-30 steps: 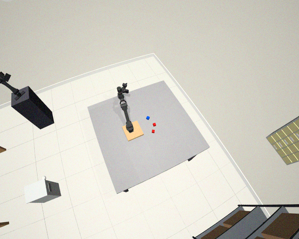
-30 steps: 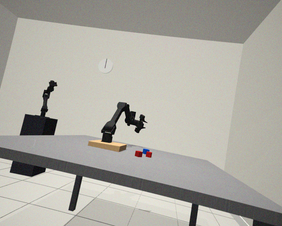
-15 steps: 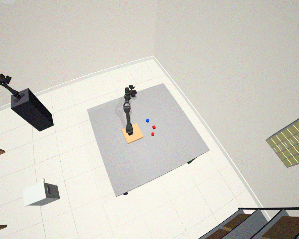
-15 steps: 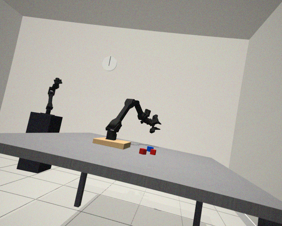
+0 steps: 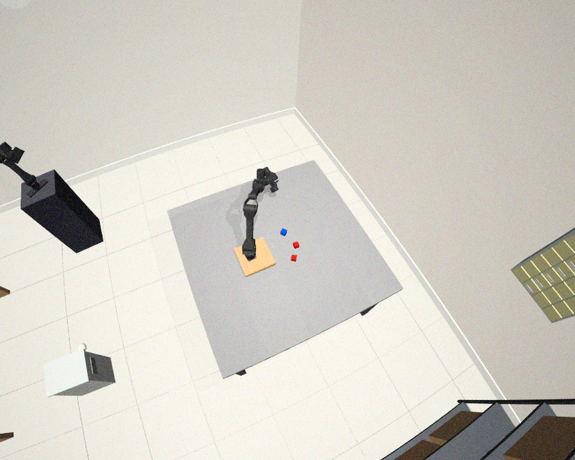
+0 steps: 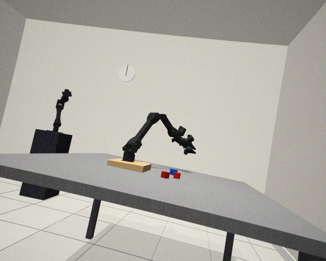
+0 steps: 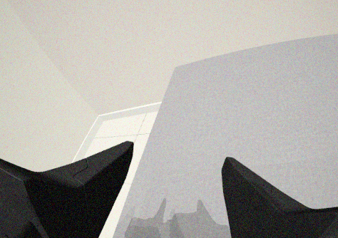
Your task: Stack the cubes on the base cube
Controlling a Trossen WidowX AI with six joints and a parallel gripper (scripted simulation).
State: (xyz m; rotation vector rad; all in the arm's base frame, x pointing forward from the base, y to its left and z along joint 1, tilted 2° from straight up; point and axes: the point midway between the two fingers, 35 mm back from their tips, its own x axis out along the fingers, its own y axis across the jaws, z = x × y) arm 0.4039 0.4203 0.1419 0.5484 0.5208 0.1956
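My gripper tip is now 13 cm past the blue cube, 36 cm to the left of it and 16 cm above it.
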